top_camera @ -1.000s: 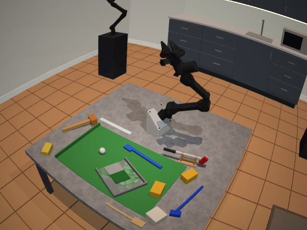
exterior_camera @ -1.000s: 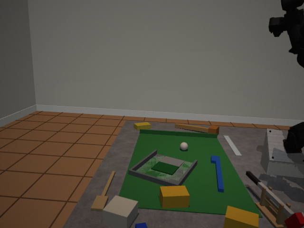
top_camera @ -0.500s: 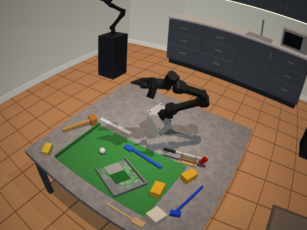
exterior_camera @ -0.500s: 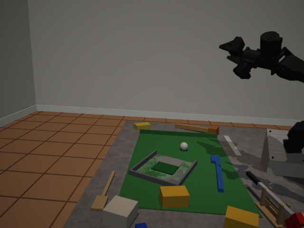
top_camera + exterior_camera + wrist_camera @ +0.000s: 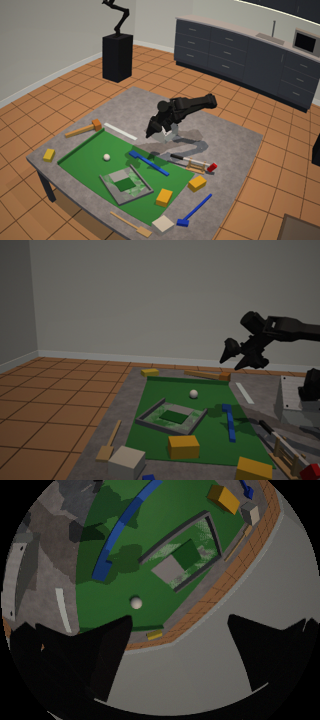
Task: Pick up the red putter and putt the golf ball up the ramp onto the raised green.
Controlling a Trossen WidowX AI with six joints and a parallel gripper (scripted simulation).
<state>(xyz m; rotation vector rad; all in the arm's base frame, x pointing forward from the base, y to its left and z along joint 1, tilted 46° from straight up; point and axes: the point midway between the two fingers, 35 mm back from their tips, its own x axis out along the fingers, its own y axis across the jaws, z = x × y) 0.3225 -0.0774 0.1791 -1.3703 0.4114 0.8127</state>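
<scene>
Right now my gripper tip is 260 mm to the right of the wooden stand, 210 mm above it and 160 mm past it. Round my gripper tip: white golf ball: 230 mm to the right, 220 mm below, 100 mm ahead.
</scene>
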